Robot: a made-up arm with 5 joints.
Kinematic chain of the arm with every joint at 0, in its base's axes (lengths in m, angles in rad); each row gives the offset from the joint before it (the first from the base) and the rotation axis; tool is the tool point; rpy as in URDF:
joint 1: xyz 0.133 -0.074 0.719 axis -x
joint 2: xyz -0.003 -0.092 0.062 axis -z
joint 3: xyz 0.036 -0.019 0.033 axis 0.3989 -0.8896 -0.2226
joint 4: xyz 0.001 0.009 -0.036 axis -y
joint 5: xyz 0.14 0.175 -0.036 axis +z
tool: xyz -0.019 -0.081 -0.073 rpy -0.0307 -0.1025 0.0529
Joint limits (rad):
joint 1: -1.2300..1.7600
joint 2: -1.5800..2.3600
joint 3: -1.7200..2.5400
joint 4: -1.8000..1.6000
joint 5: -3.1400..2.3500
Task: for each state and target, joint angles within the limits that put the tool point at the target. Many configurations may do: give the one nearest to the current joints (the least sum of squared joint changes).
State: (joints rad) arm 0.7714 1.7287 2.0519 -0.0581 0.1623
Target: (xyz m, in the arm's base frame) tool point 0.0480 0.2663 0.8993
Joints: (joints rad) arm 1.5512 1.8435 2.1330 -0.1459 0.7216
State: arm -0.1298 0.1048 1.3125 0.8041 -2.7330
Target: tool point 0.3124 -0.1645 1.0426
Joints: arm -0.3169 0.2710 1.1806 0.6967 -2.7059
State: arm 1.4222 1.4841 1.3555 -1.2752 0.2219
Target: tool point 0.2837 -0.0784 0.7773
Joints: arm 1.7041 1.0709 0.9741 -1.8000 -0.2586
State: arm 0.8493 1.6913 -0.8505 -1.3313 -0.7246
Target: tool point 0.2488 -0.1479 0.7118
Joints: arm 0.6377 1.9219 -0.3704 -0.9628 -0.8771
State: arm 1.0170 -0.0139 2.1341 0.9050 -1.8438
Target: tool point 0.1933 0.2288 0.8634
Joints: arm 1.1807 0.0346 1.7830 0.7330 -1.7441
